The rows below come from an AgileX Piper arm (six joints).
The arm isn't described. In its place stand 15 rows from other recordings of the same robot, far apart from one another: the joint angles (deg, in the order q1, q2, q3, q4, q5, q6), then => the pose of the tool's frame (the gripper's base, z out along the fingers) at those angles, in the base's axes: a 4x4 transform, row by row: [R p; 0 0 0 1], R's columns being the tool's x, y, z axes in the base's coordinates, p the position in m.
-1.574 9.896 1.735 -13.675 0.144 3.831 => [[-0.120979 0.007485 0.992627 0.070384], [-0.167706 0.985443 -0.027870 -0.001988], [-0.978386 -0.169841 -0.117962 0.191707], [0 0 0 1]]
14.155 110.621 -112.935 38.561 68.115 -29.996 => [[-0.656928 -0.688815 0.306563 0.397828], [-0.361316 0.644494 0.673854 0.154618], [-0.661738 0.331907 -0.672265 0.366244], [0 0 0 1]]
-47.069 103.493 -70.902 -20.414 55.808 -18.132 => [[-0.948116 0.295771 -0.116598 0.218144], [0.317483 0.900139 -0.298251 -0.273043], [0.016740 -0.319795 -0.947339 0.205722], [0 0 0 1]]
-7.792 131.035 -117.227 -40.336 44.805 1.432 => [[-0.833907 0.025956 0.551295 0.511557], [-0.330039 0.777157 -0.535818 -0.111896], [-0.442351 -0.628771 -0.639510 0.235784], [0 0 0 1]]
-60.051 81.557 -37.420 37.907 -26.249 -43.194 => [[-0.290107 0.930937 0.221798 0.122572], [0.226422 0.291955 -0.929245 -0.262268], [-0.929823 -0.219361 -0.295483 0.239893], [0 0 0 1]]
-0.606 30.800 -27.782 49.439 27.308 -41.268 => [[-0.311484 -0.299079 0.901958 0.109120], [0.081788 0.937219 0.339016 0.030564], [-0.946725 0.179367 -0.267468 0.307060], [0 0 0 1]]
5.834 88.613 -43.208 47.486 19.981 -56.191 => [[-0.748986 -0.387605 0.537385 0.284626], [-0.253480 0.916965 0.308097 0.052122], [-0.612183 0.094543 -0.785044 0.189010], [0 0 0 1]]
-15.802 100.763 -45.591 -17.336 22.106 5.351 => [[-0.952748 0.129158 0.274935 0.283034], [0.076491 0.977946 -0.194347 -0.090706], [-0.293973 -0.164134 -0.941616 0.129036], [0 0 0 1]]
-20.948 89.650 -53.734 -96.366 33.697 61.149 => [[-0.788210 0.360222 0.498964 0.291305], [-0.229466 0.580286 -0.781418 -0.165245], [-0.571026 -0.730416 -0.374728 0.261548], [0 0 0 1]]
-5.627 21.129 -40.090 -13.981 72.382 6.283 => [[-0.729638 0.274276 0.626420 0.027869], [0.105563 0.950236 -0.293102 -0.023802], [-0.675637 -0.147732 -0.722281 0.316999], [0 0 0 1]]
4.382 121.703 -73.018 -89.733 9.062 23.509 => [[-0.312715 -0.615409 0.723520 0.442501], [-0.930296 0.352192 -0.102520 0.019534], [-0.191726 -0.705147 -0.682648 0.123542], [0 0 0 1]]
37.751 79.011 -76.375 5.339 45.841 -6.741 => [[-0.507913 -0.676904 0.532752 0.233269], [-0.459679 0.736033 0.496942 0.188305], [-0.728505 0.007508 -0.684999 0.377542], [0 0 0 1]]
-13.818 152.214 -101.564 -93.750 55.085 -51.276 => [[0.135543 -0.963631 0.230313 0.466515], [-0.348725 -0.263983 -0.899280 -0.191422], [0.927372 0.041576 -0.371823 0.022696], [0 0 0 1]]
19.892 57.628 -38.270 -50.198 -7.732 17.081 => [[0.106721 -0.448108 0.887587 0.202807], [-0.535301 0.726376 0.431082 0.083386], [-0.837893 -0.521131 -0.162353 0.326516], [0 0 0 1]]
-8.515 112.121 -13.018 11.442 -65.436 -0.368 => [[-0.456304 0.337887 0.823176 0.219386], [0.145336 0.940977 -0.305678 -0.049448], [-0.877875 -0.019845 -0.478479 0.074851], [0 0 0 1]]
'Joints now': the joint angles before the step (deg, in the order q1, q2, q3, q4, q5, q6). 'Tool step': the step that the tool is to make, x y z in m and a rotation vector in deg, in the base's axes. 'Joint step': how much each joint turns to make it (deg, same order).
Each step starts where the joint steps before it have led.
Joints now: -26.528, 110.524, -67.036, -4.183, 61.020, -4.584
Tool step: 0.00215, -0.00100, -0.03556, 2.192, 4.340, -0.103
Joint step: -0.001, 6.073, 0.000, 0.000, -1.204, 0.172
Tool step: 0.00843, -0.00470, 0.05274, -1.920, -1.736, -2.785
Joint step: 0.001, -4.985, -6.130, 0.001, 8.881, 2.350
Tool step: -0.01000, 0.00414, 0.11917, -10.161, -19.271, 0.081
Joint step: 0.000, -15.985, -5.846, -0.517, 0.059, 0.114
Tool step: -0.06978, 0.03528, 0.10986, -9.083, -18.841, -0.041
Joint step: -0.001, -20.742, -0.628, 0.288, 0.457, -0.002
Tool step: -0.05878, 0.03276, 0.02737, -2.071, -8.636, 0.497
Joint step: 0.001, -13.694, 4.928, 2.062, 0.114, 0.002
